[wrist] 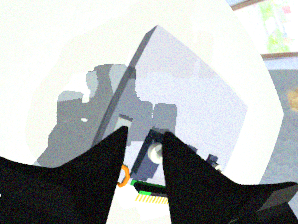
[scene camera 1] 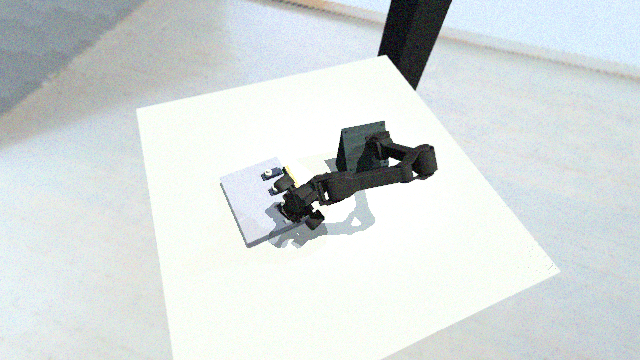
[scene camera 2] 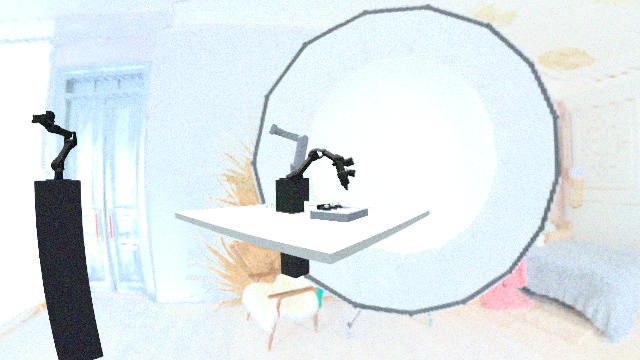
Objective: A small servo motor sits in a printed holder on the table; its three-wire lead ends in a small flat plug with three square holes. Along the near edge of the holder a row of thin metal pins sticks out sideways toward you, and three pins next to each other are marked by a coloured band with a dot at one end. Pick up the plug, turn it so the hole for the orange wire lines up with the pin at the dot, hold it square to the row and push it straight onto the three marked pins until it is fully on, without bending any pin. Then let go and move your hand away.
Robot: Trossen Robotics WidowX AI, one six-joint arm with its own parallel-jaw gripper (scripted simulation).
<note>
I see my gripper and a pale grey holder.
My gripper shows as well in the wrist view.
</note>
